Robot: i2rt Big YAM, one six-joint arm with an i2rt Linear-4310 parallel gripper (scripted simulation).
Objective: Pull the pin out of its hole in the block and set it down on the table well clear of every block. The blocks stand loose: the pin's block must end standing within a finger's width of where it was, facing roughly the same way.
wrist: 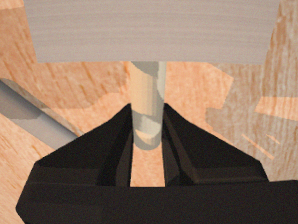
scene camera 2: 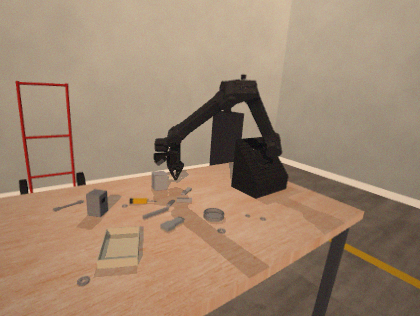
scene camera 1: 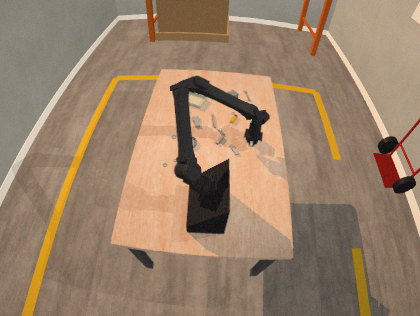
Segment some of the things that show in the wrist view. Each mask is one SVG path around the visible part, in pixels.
The gripper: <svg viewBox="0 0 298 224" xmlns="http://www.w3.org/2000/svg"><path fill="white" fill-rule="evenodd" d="M15 207L17 214L25 224L298 224L298 180L269 182L259 160L189 122L168 103L164 103L161 142L165 186L130 187L134 136L131 103L128 103L105 123L37 160L32 167Z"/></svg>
A light grey block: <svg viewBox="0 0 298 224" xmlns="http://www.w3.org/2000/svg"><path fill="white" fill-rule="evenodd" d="M23 0L38 63L163 61L264 65L280 0Z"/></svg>
